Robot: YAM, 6 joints.
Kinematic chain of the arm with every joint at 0, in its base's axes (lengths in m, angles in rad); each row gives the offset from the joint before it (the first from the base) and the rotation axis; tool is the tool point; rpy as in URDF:
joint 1: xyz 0 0 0.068 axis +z
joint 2: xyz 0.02 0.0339 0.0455 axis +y
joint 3: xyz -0.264 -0.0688 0 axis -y
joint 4: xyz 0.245 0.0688 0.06 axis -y
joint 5: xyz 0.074 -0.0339 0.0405 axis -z
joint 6: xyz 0.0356 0 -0.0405 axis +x
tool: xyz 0 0 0 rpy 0 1.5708 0
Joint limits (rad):
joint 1: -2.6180..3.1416
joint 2: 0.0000..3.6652
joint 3: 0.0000..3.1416
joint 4: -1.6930..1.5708
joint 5: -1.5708..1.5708
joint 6: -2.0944..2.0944
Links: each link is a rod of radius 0.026 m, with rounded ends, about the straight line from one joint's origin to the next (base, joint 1, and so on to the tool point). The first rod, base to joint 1, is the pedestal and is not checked.
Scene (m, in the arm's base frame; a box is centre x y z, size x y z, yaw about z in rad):
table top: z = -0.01
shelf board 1: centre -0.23 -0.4 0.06 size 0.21 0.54 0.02 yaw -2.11
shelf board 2: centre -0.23 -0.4 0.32 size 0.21 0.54 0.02 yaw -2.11
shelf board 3: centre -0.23 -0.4 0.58 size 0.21 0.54 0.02 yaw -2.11
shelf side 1: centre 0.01 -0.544 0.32 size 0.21 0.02 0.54 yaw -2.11
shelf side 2: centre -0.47 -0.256 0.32 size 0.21 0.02 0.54 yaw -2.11
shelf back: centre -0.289 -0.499 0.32 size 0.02 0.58 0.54 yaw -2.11
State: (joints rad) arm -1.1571 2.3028 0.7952 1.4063 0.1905 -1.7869
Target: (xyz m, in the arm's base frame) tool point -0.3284 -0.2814 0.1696
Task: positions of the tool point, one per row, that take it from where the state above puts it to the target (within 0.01 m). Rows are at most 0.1 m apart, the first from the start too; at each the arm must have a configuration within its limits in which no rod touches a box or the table.
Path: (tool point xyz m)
1: 0.1078 -0.3726 0.0873
2: 0.0645 -0.3850 0.1168
3: 0.0187 -0.3873 0.1455
4: -0.0717 -0.3954 0.1517
5: -0.1641 -0.3801 0.1579
6: -0.2518 -0.3414 0.1639
7: -0.3284 -0.2814 0.1696

